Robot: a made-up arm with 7 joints. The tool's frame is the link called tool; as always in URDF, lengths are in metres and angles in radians. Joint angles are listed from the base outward. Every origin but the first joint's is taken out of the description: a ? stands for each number. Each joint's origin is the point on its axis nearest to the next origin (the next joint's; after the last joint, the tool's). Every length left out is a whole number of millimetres.
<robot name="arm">
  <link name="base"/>
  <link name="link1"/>
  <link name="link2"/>
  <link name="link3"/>
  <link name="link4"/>
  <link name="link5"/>
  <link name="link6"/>
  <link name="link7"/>
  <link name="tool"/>
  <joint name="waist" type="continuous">
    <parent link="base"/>
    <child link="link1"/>
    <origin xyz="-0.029 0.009 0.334"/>
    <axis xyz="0 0 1"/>
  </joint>
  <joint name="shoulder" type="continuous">
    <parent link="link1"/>
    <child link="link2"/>
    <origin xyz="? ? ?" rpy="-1.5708 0 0"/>
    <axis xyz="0 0 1"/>
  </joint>
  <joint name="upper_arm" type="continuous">
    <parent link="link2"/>
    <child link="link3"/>
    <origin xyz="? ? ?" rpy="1.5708 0 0"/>
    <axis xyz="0 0 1"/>
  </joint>
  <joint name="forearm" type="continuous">
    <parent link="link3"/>
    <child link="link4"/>
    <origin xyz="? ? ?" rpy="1.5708 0 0"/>
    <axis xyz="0 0 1"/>
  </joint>
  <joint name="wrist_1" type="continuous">
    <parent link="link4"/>
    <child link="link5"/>
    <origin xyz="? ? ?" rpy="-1.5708 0 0"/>
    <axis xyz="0 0 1"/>
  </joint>
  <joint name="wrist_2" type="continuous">
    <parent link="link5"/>
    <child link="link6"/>
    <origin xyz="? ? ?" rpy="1.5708 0 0"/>
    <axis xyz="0 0 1"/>
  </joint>
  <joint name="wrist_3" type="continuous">
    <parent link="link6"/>
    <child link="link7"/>
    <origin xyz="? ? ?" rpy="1.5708 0 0"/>
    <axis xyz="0 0 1"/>
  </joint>
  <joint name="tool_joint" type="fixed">
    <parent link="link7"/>
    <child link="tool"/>
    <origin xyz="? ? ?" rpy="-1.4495 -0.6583 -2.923"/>
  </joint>
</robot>
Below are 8 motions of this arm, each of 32 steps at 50 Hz.
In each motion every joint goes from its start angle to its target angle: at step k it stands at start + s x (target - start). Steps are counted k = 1, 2, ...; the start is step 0. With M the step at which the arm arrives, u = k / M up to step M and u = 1 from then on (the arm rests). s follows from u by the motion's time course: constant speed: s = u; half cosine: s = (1 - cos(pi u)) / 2; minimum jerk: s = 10 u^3 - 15 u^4 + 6 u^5.
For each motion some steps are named. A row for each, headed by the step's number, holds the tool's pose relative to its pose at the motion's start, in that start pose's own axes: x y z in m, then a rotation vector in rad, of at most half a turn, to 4 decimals.
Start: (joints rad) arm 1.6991 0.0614 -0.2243 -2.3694 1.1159 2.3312 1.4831
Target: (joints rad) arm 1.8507 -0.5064 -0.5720 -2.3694 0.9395 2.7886 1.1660
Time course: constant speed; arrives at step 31
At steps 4, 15, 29, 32:
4: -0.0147 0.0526 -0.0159 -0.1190 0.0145 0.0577
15: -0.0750 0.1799 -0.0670 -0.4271 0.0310 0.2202
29: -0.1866 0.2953 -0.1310 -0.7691 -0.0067 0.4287
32: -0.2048 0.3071 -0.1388 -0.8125 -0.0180 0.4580

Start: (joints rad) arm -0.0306 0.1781 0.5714 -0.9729 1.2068 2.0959 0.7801
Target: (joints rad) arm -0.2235 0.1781 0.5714 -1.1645 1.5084 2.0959 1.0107
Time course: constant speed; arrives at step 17
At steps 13, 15, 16, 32:
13: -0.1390 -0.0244 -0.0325 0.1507 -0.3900 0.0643
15: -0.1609 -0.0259 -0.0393 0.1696 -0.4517 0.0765
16: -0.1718 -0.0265 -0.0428 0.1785 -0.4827 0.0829
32: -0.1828 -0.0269 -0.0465 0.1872 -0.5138 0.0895

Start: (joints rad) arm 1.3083 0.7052 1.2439 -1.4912 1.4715 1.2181 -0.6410
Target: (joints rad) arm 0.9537 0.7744 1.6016 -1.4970 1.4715 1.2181 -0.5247
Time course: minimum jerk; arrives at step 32
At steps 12, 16, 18, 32:
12: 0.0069 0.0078 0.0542 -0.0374 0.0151 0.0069
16: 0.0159 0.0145 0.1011 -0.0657 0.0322 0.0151
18: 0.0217 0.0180 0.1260 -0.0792 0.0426 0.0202
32: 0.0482 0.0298 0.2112 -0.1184 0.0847 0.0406

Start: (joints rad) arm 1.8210 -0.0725 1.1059 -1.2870 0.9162 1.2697 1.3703
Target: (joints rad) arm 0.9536 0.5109 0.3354 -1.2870 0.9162 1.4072 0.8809
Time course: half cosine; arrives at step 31
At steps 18, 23, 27, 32:
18: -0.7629 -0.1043 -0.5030 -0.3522 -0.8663 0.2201
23: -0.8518 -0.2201 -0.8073 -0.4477 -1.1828 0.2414
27: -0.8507 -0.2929 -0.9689 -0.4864 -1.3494 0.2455
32: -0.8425 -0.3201 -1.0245 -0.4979 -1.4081 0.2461

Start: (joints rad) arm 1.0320 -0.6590 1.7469 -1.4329 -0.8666 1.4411 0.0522
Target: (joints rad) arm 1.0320 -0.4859 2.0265 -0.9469 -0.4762 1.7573 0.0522
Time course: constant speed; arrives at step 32
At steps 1, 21, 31, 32:
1: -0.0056 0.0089 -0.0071 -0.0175 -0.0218 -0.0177
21: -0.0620 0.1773 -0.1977 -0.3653 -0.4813 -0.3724
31: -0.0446 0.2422 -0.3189 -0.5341 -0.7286 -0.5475
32: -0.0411 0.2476 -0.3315 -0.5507 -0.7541 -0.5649

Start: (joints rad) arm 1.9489 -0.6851 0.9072 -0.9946 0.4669 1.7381 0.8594
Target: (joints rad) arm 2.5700 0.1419 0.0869 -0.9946 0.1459 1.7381 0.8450
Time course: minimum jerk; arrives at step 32
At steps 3, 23, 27, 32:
3: -0.0054 -0.0026 -0.0018 0.0024 -0.0053 0.0008
23: -0.1879 -0.5419 -0.2902 0.5664 -0.2236 0.1711
27: -0.1471 -0.6119 -0.3252 0.6568 -0.1814 0.1896
32: -0.1342 -0.6298 -0.3344 0.6811 -0.1671 0.1938

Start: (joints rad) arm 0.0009 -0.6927 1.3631 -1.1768 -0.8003 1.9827 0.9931
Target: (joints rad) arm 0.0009 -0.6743 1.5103 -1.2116 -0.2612 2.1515 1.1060
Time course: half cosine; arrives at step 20
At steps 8, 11, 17, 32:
8: -0.0035 0.0287 0.0087 -0.0574 -0.1368 0.1896
11: -0.0069 0.0463 0.0130 -0.0865 -0.2267 0.3209
17: -0.0128 0.0709 0.0174 -0.1160 -0.3635 0.5336
32: -0.0137 0.0742 0.0178 -0.1185 -0.3832 0.5657

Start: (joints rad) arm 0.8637 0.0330 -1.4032 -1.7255 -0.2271 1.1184 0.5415
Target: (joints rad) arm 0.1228 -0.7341 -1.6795 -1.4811 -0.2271 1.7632 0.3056
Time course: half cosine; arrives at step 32
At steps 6, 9, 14, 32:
6: -0.0444 -0.0356 -0.0590 -0.0815 -0.0882 0.0314
9: -0.0873 -0.0837 -0.1334 -0.1693 -0.1998 0.0618
14: -0.1401 -0.2109 -0.3146 -0.3322 -0.4766 0.1047
32: 0.0718 -0.5960 -0.7884 -0.4966 -1.3473 0.0669

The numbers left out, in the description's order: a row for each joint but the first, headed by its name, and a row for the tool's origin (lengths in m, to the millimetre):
shoulder: 0.028 0.033 0
upper_arm: 0.01 -0.292 0
forearm: 0.09 0.002 0
wrist_1: -0.118 0.538 0
wrist_2: 0.017 0.01 0
wrist_3: 0.157 0 0
tool: -0.012 0.013 0

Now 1 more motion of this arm.
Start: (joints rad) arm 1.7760 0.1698 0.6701 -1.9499 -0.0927 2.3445 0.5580
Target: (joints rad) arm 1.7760 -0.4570 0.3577 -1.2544 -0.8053 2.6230 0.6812
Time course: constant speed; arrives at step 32
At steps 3, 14, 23, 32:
3: -0.0649 0.0500 -0.0019 -0.0256 -0.0211 -0.1640
14: -0.2417 0.2940 -0.0361 -0.0997 -0.0877 -0.7728
23: -0.2957 0.5351 -0.0915 -0.1317 -0.1296 -1.2751
32: -0.2607 0.7765 -0.1644 -0.1265 -0.1603 -1.7761

